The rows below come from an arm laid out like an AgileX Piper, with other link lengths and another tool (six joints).
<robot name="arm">
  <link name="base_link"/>
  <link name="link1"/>
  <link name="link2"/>
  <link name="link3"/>
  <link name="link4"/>
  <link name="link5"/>
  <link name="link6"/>
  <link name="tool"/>
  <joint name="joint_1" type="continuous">
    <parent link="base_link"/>
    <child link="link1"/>
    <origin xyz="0 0 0.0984" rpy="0 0 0"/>
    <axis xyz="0 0 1"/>
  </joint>
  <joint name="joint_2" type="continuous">
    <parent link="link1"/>
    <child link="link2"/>
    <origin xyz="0 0 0" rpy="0 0 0"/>
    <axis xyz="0 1 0"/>
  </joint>
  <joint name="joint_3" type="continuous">
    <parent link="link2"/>
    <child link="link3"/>
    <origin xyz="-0.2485 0 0.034" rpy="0 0 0"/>
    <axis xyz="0 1 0"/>
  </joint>
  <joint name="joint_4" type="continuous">
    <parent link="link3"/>
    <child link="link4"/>
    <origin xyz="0.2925 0 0.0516" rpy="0 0 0"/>
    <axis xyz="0.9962 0 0.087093"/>
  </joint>
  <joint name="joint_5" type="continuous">
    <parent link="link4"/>
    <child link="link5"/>
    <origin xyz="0 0 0" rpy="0 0 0"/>
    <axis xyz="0 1 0"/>
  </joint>
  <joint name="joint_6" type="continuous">
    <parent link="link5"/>
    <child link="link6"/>
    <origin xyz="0.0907 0 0.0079" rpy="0 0 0"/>
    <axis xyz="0.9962 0 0.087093"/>
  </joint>
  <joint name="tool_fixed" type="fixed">
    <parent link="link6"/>
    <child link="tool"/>
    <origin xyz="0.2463 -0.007 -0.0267" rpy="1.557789 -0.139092 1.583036"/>
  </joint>
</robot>
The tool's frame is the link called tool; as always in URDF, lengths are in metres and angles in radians. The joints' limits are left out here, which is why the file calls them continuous.
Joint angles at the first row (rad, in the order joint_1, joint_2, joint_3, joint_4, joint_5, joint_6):
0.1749, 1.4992, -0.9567, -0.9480, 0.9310, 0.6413
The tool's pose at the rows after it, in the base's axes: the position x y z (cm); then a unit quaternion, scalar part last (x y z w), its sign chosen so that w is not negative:
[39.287 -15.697 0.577 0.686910 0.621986 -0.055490 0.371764]
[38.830 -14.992 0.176 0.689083 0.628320 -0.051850 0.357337]
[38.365 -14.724 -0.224 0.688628 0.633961 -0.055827 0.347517]
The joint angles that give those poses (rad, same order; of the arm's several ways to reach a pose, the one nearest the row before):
0.1749, 1.4734, -0.9567, -0.9340, 0.9296, 0.6168
0.1749, 1.4620, -0.9567, -0.8877, 0.9296, 0.5791
0.1749, 1.4620, -0.9567, -0.8624, 0.9354, 0.5527

